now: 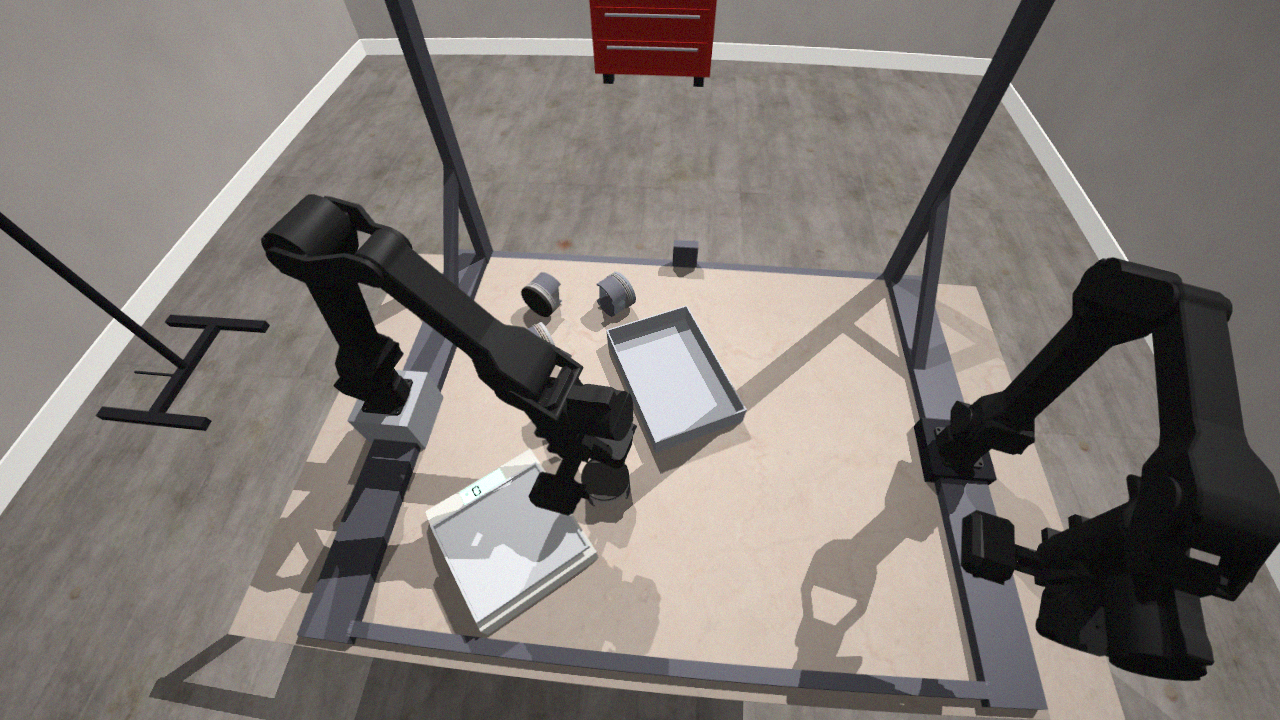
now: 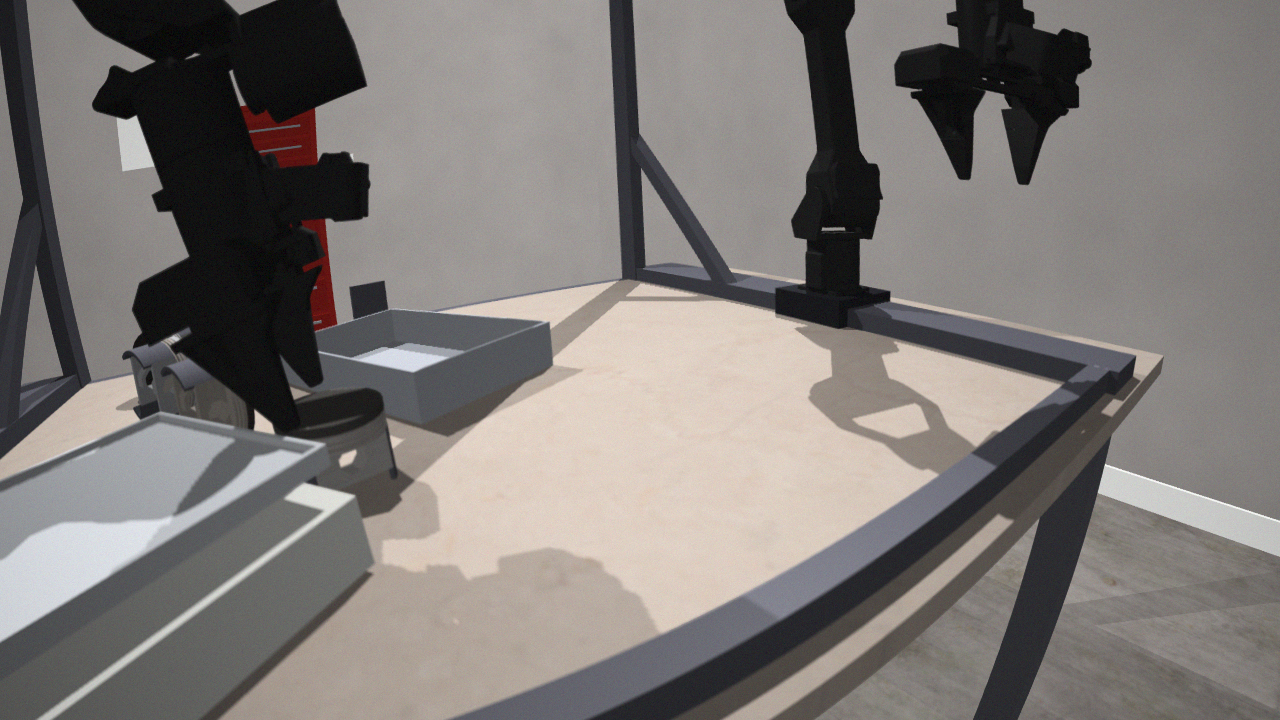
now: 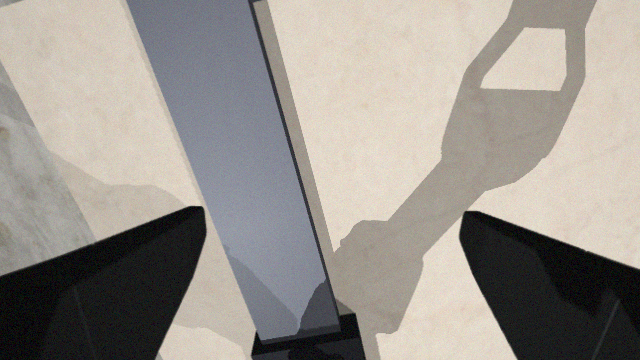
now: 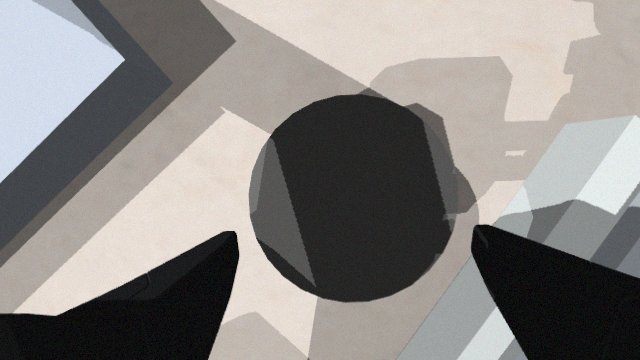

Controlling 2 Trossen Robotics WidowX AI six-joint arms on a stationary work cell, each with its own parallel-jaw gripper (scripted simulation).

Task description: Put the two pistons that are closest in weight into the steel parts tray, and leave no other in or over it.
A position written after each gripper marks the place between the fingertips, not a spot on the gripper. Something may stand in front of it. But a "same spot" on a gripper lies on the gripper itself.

The left gripper shows in image 1, in image 2 and in image 3 (334, 222); in image 4 it is out of frame. The right gripper shows in image 1 (596, 472), in image 2 (305, 404) and in image 4 (354, 240); in image 3 it is out of frame. A steel parts tray shows in image 1, in image 2 and in image 4 (57, 59); in image 3 it is out of frame. The same spot on the left gripper: (image 1: 1020, 566) is (image 2: 980, 70). The same spot on the steel parts tray: (image 2: 507, 350) is (image 1: 713, 424).
